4 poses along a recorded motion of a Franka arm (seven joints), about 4.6 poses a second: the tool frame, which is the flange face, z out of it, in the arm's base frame.
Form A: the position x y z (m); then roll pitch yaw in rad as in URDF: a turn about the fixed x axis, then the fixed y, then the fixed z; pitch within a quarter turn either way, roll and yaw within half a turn.
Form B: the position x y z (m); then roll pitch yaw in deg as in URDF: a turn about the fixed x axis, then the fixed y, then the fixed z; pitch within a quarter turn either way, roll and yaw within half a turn. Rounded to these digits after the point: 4 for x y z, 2 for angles.
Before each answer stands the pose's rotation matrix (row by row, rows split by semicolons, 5 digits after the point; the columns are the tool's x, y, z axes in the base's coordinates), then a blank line. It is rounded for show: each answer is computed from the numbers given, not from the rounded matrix.
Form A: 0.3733, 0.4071, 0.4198, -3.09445, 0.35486, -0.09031
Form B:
0.93387 -0.10639 -0.34141; -0.08457 -0.99334 0.07823; -0.34746 -0.04419 -0.93665

0.3733, 0.4071, 0.4198, -177.30, 20.33, -5.17
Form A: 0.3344, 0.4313, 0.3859, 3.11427, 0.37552, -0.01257
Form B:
0.93024 -0.00255 -0.36693; -0.01169 -0.99967 -0.02271; -0.36676 0.02542 -0.92997

0.3344, 0.4313, 0.3859, 178.43, 21.52, -0.72
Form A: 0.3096, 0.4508, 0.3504, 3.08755, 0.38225, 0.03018
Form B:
0.92741 0.05027 -0.37066; 0.02800 -0.99748 -0.06523; -0.37301 0.05012 -0.92647

0.3096, 0.4508, 0.3504, 176.90, 21.90, 1.73
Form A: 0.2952, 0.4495, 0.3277, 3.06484, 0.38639, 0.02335
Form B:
0.92602 0.05217 -0.37384; 0.02163 -0.99611 -0.08543; -0.37685 0.07102 -0.92355

0.2952, 0.4495, 0.3277, 175.60, 22.14, 1.34
